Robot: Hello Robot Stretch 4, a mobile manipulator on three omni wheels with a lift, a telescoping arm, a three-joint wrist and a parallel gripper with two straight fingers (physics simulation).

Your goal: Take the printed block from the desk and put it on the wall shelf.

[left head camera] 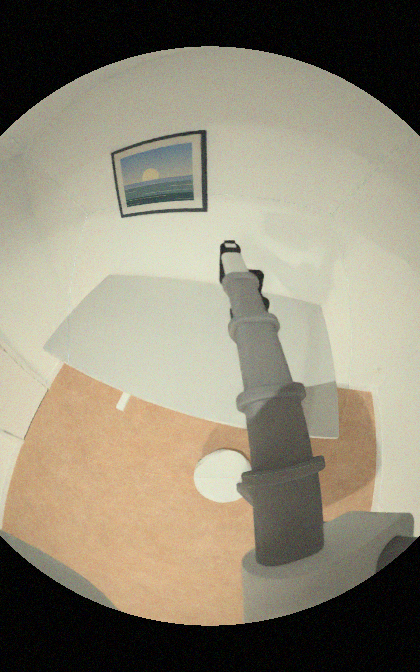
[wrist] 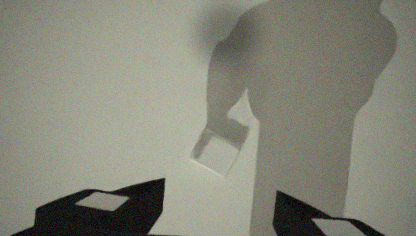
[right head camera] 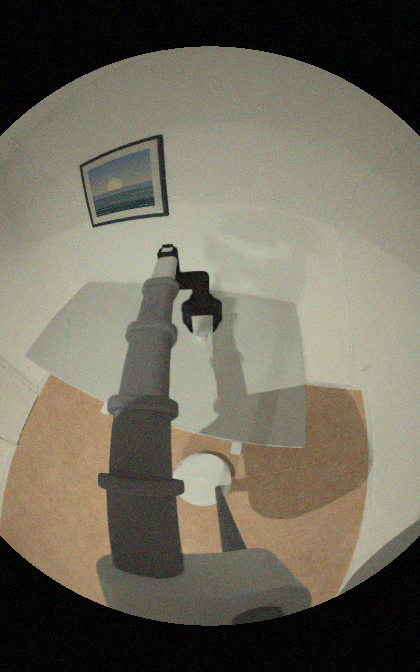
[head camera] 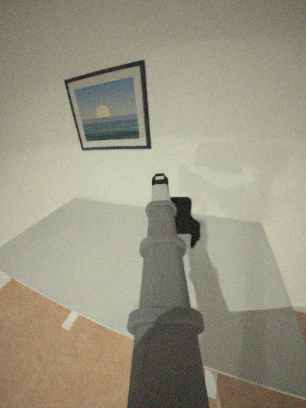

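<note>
The printed block (wrist: pixel 217 154), a small pale square block, lies on the pale grey desk (head camera: pixel 75 250) (left head camera: pixel 150 325) (right head camera: pixel 270 345) (wrist: pixel 60 100). In the wrist view it is turned at an angle, with shadow along its upper edge. My gripper (wrist: pixel 218 201) (right head camera: pixel 202 329) is open and empty. It is above the desk, and the block shows just beyond the gap between the fingertips in the wrist view. In the head view and left head view the arm hides much of the gripper, and I cannot make out the block there. The wall shelf does not show in these views.
A framed sea picture (head camera: pixel 107 112) (left head camera: pixel 160 175) (right head camera: pixel 125 182) hangs on the wall behind the desk. A white round object (left head camera: pixel 220 475) (right head camera: pixel 200 480) stands on the brown floor in front of the desk. The telescoping arm (head camera: pixel 162 280) (left head camera: pixel 265 360) (right head camera: pixel 145 360) reaches over the desk.
</note>
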